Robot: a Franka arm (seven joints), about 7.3 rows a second.
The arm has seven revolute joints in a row. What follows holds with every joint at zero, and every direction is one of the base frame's. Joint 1 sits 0.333 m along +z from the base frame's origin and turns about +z. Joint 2 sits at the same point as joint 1 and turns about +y. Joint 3 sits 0.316 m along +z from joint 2 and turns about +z. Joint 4 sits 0.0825 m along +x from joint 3 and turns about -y. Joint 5 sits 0.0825 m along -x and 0.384 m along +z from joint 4 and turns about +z. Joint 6 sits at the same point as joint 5 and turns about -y. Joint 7 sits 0.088 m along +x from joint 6 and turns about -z. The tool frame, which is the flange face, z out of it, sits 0.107 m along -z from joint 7; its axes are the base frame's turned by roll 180, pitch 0 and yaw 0 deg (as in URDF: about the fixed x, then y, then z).
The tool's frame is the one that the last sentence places.
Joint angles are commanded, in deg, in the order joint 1, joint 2, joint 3, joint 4, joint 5, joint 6, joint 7. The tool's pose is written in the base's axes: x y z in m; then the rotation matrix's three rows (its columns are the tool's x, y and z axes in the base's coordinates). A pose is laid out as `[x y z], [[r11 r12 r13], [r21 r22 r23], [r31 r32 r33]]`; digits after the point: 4 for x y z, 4 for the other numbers.
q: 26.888 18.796 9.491 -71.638 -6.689 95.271 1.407
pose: [0.5496 0.3666 0.5884], [[0.8177 0.5653 0.1088], [0.5687 -0.8226 0.0006], [0.0898 0.0614 -0.9941]]
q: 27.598 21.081 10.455 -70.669 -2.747 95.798 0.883
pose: [0.5456 0.3911 0.5714], [[0.8018 0.5955 0.0500], [0.5927 -0.8031 0.0601], [0.0759 -0.0186 -0.9969]]
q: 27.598 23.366 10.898 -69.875 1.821 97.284 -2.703
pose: [0.5493 0.4061 0.5546], [[0.7662 0.6426 -0.0037], [0.6374 -0.7593 0.1311], [0.0814 -0.1029 -0.9914]]
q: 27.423 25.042 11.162 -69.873 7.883 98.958 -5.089
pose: [0.5513 0.4185 0.5394], [[0.7518 0.6557 -0.0694], [0.6527 -0.7252 0.2190], [0.0933 -0.2100 -0.9732]]
